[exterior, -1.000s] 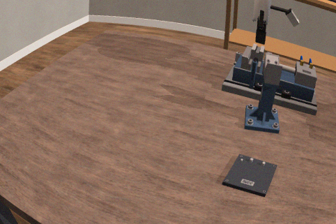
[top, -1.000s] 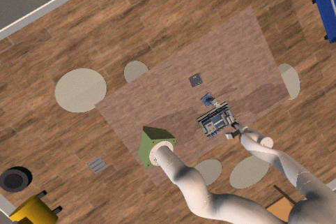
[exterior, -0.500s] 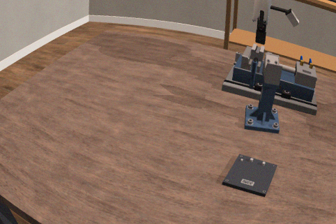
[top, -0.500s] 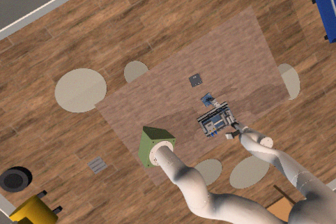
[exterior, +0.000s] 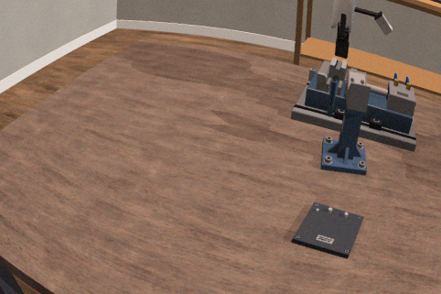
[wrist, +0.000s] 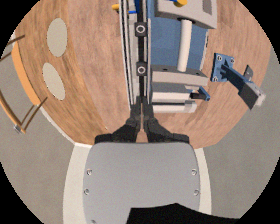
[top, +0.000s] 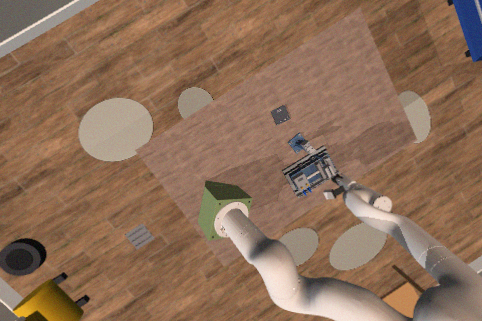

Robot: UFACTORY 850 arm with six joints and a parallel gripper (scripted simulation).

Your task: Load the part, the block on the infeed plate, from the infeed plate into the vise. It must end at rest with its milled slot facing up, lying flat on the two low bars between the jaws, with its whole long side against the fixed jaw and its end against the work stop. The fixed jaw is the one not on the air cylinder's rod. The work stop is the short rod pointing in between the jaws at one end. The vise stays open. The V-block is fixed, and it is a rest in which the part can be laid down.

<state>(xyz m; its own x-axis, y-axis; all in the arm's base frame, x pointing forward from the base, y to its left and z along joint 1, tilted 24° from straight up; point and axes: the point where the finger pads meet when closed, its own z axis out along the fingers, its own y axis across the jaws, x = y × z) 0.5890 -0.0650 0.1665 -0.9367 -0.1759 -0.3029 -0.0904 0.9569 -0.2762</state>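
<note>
Right now the part is 50 mm to the left of my hand and 30 mm below it. From my hand the other things lie so: air cylinder (170 mm behind, 50 mm to the left, 50 mm below).
</note>
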